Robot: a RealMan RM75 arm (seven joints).
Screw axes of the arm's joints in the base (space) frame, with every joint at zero. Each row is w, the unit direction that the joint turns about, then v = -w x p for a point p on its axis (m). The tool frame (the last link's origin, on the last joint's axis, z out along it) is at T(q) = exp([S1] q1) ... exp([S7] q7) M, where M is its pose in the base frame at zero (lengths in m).
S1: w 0 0 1 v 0.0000 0.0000 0.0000
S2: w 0 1 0 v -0.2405 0.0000 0.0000
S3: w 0 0 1 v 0.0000 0.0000 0.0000
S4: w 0 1 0 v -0.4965 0.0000 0.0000
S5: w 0 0 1 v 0.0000 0.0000 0.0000
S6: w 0 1 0 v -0.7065 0.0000 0.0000
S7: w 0 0 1 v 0.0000 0.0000 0.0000
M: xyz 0.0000 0.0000 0.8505 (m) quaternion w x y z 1 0 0 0
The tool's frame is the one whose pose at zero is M.
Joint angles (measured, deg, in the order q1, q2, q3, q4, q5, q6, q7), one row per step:
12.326, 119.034, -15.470, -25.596, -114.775, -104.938, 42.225
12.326, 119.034, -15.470, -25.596, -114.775, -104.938, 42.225
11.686, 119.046, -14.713, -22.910, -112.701, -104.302, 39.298
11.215, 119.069, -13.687, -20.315, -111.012, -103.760, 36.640
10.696, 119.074, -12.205, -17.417, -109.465, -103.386, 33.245
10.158, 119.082, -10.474, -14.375, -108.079, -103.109, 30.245
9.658, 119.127, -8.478, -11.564, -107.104, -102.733, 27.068
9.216, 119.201, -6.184, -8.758, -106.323, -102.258, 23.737
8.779, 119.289, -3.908, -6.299, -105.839, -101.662, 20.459
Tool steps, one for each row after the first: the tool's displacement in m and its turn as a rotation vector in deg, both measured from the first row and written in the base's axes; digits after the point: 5 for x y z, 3 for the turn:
0.00000, 0.00000, 0.00000, 0.000, 0.000, 0.000
0.00113, -0.00251, -0.00261, 3.367, 1.010, -0.699
0.00191, -0.00446, -0.00507, 6.487, 1.980, -1.552
0.00265, -0.00707, -0.00741, 10.178, 2.718, -2.375
0.00315, -0.00994, -0.00979, 13.703, 3.767, -3.632
0.00384, -0.01247, -0.01205, 17.223, 4.275, -4.941
0.00439, -0.01436, -0.01429, 20.867, 4.521, -6.401
0.00522, -0.01596, -0.01638, 24.218, 4.272, -7.865

